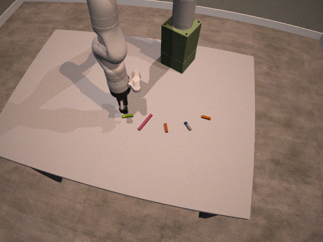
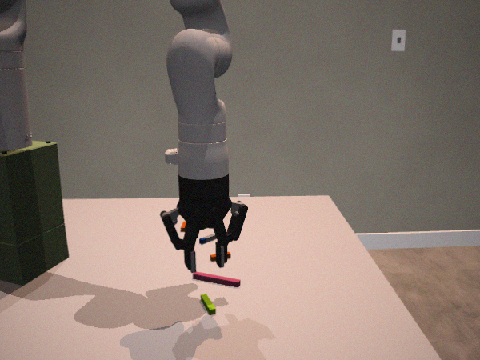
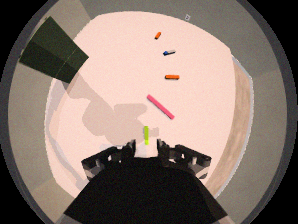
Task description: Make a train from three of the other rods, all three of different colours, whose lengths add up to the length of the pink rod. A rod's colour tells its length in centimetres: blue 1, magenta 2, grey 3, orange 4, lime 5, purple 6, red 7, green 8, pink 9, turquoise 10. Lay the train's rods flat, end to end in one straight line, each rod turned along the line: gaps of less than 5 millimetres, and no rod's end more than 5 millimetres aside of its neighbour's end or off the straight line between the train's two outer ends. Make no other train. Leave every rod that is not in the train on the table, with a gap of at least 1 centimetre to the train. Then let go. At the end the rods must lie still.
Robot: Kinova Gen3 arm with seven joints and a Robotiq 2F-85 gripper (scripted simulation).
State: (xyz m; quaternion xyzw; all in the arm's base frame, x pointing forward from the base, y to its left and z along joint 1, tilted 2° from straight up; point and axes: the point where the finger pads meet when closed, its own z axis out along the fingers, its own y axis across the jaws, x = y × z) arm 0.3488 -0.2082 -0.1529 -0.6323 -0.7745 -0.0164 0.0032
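Right now the lime rod is 8 cm below my hand. From my hand the other things lie so: grey rod 4 cm ahead, 27 cm to the left, 8 cm below; then pink rod 2 cm ahead, 8 cm to the left, 8 cm below; then blue rod 2 cm ahead, 25 cm to the left, 8 cm below.
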